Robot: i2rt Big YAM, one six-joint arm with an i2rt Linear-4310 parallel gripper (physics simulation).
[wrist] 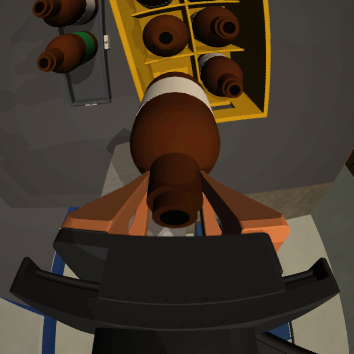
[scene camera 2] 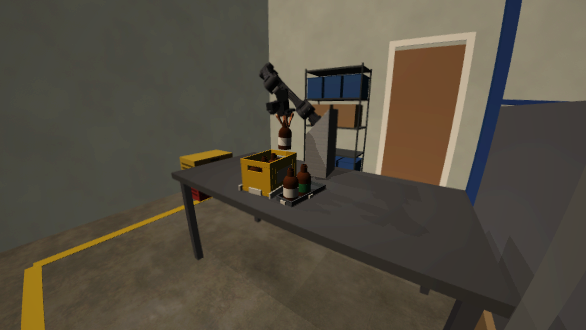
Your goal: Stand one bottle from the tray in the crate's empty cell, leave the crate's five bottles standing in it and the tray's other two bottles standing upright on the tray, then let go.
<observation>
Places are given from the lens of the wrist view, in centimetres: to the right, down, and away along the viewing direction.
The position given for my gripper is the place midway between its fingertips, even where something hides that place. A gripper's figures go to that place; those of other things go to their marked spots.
my gripper (wrist: 174,178): 0, 0, 13
green-labelled bottle (wrist: 63,53): -17, -19, 21
</observation>
